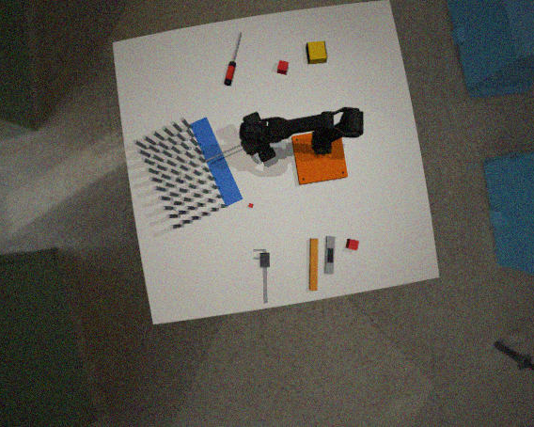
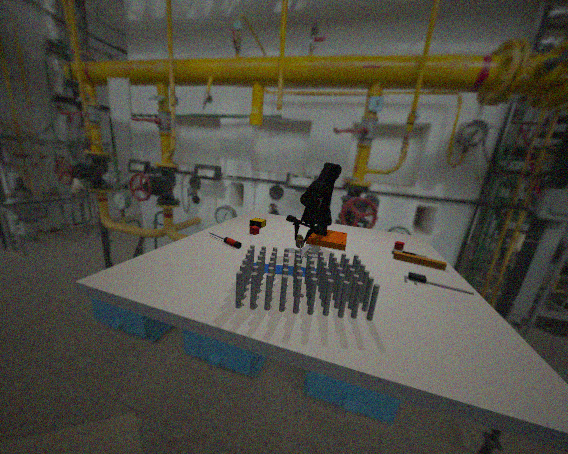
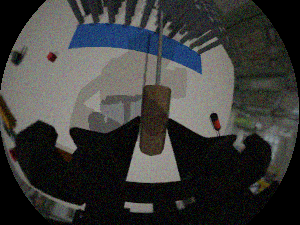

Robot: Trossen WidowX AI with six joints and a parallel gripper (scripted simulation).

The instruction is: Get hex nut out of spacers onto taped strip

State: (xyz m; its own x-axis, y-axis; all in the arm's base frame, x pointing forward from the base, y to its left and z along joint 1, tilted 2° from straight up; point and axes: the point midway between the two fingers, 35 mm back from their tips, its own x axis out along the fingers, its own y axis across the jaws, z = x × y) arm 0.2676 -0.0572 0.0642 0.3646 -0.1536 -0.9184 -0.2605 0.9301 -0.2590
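My gripper tip is 17 cm short of the blue taped strip, 5 cm to the right of it and 6 cm above it. The rest, counted from my gripper tip: tiny red piece (5 cm ahead, 27 cm to the left, 5 cm below); yellow block (33 cm behind, 36 cm to the right, 4 cm below); brown-handled tool (10 cm ahead, 3 cm to the left).
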